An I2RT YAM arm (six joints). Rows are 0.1 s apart.
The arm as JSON. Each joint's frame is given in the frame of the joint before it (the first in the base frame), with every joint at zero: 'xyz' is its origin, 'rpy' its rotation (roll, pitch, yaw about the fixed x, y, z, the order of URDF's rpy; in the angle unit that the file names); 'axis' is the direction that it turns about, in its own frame. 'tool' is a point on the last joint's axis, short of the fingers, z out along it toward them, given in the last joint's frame.
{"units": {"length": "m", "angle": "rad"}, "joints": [
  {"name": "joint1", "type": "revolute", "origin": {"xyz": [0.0, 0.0, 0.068], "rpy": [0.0, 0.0, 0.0]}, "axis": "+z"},
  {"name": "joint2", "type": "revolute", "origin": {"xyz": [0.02, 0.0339, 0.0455], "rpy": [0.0, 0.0, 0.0]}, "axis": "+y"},
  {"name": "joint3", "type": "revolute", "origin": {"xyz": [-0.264, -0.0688, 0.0], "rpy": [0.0, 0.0, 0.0]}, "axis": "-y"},
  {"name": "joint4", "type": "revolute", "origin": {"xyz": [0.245, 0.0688, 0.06], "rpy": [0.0, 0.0, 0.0]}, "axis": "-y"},
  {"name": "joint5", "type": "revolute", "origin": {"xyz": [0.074, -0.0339, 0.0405], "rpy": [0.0, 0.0, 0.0]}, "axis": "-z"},
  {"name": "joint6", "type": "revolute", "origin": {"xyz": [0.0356, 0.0, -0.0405], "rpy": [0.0, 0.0, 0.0]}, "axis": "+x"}
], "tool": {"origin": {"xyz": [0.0, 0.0, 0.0], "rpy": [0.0, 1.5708, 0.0]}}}
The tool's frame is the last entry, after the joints.
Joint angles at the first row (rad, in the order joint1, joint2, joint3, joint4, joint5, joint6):
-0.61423 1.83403 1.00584 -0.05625 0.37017 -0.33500
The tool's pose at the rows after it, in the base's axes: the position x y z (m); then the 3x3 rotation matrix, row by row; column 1 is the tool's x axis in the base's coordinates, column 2 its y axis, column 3 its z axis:
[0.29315 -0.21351 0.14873], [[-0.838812 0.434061 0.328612], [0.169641 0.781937 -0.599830], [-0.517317 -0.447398 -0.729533]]
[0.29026 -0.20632 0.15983], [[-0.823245 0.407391 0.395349], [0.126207 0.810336 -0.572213], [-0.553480 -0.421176 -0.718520]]
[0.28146 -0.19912 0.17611], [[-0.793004 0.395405 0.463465], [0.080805 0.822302 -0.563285], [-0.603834 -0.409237 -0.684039]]
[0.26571 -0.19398 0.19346], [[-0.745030 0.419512 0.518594], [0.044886 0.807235 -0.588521], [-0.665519 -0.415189 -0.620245]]
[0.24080 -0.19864 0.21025], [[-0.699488 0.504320 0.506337], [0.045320 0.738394 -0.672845], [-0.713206 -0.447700 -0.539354]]
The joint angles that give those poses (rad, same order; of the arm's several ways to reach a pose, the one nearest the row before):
-0.59904 1.80992 0.98847 -0.05326 0.31529 -0.35770
-0.59256 1.75677 0.96323 -0.04378 0.25667 -0.37590
-0.59432 1.67392 0.92030 -0.02068 0.20870 -0.39570
-0.61060 1.57083 0.85612 0.03172 0.18590 -0.40851
-0.66500 1.46606 0.79343 0.08725 0.21878 -0.41767

